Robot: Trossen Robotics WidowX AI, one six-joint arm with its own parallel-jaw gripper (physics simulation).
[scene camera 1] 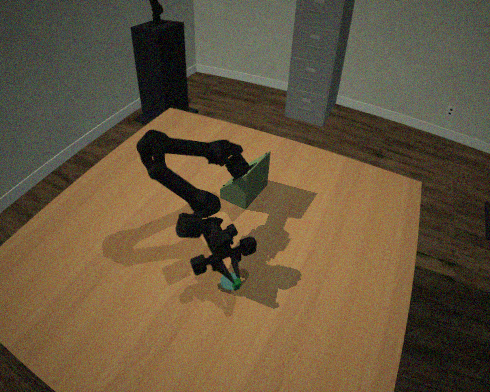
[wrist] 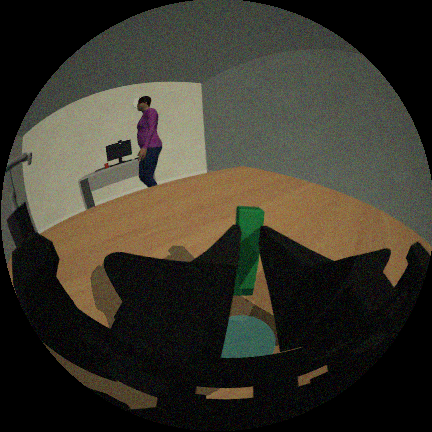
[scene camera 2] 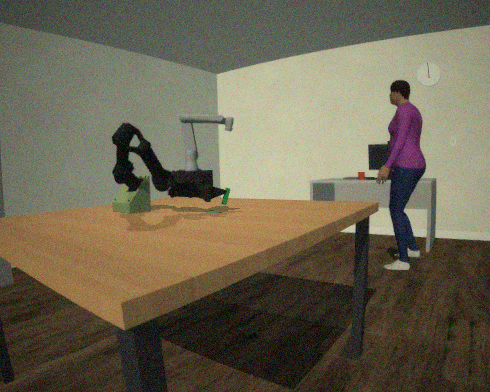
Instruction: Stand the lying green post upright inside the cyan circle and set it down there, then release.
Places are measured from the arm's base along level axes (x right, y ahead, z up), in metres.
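Pixels of known places: gripper, fingertip midpoint: [scene camera 1: 236, 281] [wrist: 248, 231] [scene camera 2: 225, 191]; arm's base, link origin: [scene camera 1: 243, 173] [scene camera 2: 136, 185].
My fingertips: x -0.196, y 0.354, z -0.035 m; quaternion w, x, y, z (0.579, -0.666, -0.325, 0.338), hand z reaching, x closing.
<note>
Ahead of a thing's pixels: the offset from my fingertips to its top centre. "spot": to the spot under its first point. Level surfaces: height alone.
The green post {dx +0.000, dy -0.001, dz +0.015 m} [scene camera 1: 237, 283] [scene camera 2: 226, 196] [wrist: 248, 247] is held close to upright, with a slight tilt in the scene camera 2 view. Its lower end is a little above the table. My gripper [scene camera 1: 235, 281] [scene camera 2: 224, 192] [wrist: 248, 231] is shut on the post, one finger on each side of it. The cyan circle {spot: dx +0.042, dy -0.025, dz -0.077 m} [scene camera 1: 228, 282] [scene camera 2: 214, 211] [wrist: 249, 337] lies flat on the table below the fingers. In the scene camera 1 view the post overlaps the circle's right part. In the wrist view the fingers hide the circle's sides.
The wooden table {dz -0.078 m} [scene camera 1: 150, 325] [scene camera 2: 200, 240] [wrist: 310, 205] carries the arm and its green wedge-shaped base [scene camera 1: 250, 186] [scene camera 2: 132, 200]. Arm shadows fall around the circle. A person in a purple top [scene camera 2: 409, 135] [wrist: 148, 127] stands beyond the table by a desk [scene camera 2: 375, 187] [wrist: 112, 177].
</note>
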